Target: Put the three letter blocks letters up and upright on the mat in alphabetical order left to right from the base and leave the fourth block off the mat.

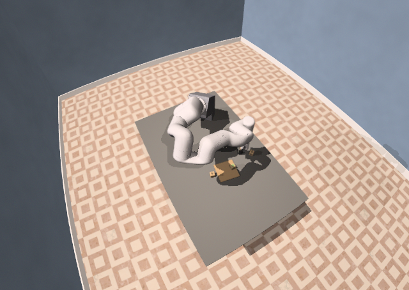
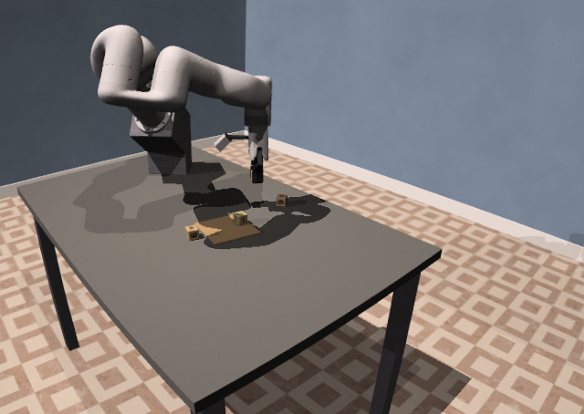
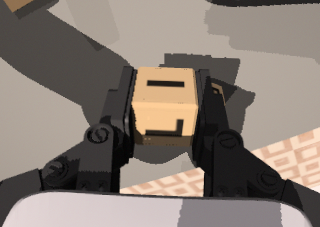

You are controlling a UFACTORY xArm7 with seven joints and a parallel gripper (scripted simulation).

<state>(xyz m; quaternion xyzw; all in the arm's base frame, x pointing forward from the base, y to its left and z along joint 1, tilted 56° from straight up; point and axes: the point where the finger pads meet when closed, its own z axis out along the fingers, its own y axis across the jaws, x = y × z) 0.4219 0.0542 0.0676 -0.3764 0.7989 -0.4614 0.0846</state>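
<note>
My gripper is now 14 cm to the left of the tan mat, 12 cm above it and 2 cm past it.
</note>
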